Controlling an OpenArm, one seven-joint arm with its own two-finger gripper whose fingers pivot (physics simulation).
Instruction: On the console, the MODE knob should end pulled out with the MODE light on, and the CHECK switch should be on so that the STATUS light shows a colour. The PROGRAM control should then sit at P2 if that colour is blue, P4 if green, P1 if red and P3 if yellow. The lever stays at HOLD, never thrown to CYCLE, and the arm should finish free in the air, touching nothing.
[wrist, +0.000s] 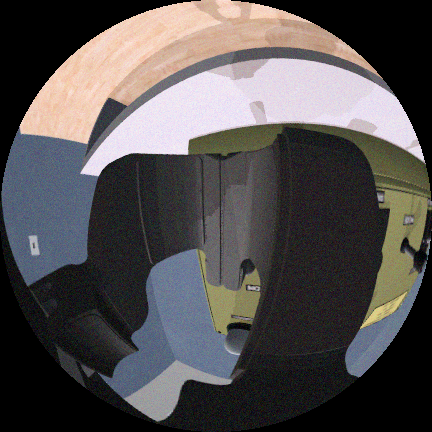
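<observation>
The olive console (215, 306) shows in part behind my fingers. My gripper (232, 223) is shut, its two fingertips together in front of the console's CHECK area, with nothing seen between them. A dark part of the CHECK switch (247, 266) shows just right of the fingertips; the rest is hidden, so its position and any contact cannot be told. The ON label (253, 288) is partly covered. The STATUS light (238, 340) is a grey dome showing no colour, partly hidden by the right finger. The PROGRAM control does not show. The MODE knob and lever cannot be made out surely.
At the right edge, a black control (415, 254) sticks out of the console, with a small label (409, 220) above it and a yellow plate (385, 310) below. A white table top (165, 107) lies beyond the console. A blue wall (55, 200) with an outlet (34, 245) is at left.
</observation>
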